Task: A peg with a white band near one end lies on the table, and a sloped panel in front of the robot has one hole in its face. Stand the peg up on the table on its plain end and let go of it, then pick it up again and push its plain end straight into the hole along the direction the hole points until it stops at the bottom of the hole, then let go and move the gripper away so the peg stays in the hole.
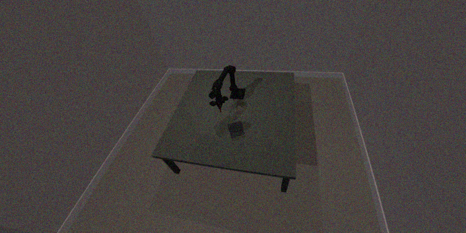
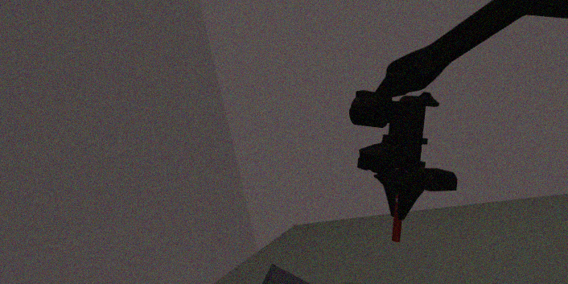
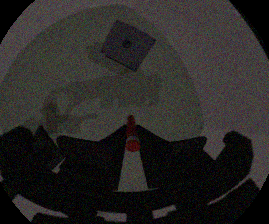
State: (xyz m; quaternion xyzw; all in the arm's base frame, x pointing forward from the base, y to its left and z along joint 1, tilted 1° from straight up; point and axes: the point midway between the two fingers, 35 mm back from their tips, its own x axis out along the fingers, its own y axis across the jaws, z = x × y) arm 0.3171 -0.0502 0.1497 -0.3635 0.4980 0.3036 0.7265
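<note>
Now: the sloped panel 190 mm to the left of my gripper tip, 130 mm ahead of it and 70 mm below it. From my gripper tip the other things lie so: peg 20 mm above, 10 mm behind.
</note>
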